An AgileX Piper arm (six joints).
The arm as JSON. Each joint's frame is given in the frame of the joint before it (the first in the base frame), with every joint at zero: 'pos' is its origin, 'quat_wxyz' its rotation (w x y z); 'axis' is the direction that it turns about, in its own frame. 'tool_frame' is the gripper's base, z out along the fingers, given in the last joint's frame.
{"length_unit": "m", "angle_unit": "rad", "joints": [
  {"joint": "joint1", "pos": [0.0, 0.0, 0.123], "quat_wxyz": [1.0, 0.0, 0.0, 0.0], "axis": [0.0, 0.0, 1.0]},
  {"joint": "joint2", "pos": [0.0, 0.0, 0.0], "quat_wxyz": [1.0, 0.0, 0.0, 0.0], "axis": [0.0, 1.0, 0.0]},
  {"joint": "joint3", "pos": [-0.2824, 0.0, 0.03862], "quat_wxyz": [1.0, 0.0, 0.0, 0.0], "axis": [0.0, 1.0, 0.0]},
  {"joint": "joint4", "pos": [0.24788, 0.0, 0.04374], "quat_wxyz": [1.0, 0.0, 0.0, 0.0], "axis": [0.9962, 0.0, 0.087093]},
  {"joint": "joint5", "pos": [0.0, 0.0, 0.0], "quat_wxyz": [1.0, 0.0, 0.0, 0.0], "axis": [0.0, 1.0, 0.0]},
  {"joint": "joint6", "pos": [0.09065, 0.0, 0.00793], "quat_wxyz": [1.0, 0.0, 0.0, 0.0], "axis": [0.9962, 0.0, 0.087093]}
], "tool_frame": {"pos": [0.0, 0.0, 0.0], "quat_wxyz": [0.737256, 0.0, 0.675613, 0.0]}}
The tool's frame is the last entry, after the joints.
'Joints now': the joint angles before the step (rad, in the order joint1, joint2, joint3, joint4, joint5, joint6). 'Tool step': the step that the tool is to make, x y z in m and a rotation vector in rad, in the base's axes. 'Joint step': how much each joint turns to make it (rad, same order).
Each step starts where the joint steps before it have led.
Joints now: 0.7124 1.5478 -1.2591 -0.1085 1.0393 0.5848
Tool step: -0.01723 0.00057 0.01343 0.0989 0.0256 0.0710
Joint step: 0.0062 -0.0626 0.0192 0.1257 -0.0059 -0.0929
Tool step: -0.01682 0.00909 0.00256 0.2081 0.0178 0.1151
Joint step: -0.0010 -0.0534 0.0706 0.2573 -0.1187 -0.1949
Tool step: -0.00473 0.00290 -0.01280 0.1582 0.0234 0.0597
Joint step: -0.0305 -0.0134 0.0942 0.2627 -0.1057 -0.2277
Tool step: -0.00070 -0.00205 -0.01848 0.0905 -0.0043 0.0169
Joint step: -0.0274 0.0000 0.0971 0.2023 -0.0890 -0.2079
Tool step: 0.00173 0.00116 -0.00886 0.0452 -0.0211 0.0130
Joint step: -0.0094 0.0120 0.0380 0.1182 -0.0448 -0.1371
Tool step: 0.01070 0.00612 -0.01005 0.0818 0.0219 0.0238
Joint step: -0.0300 0.0593 0.0035 0.2018 0.0133 -0.1966
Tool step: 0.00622 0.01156 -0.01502 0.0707 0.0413 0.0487
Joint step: -0.0039 0.0770 0.0000 0.1765 0.0435 -0.1719
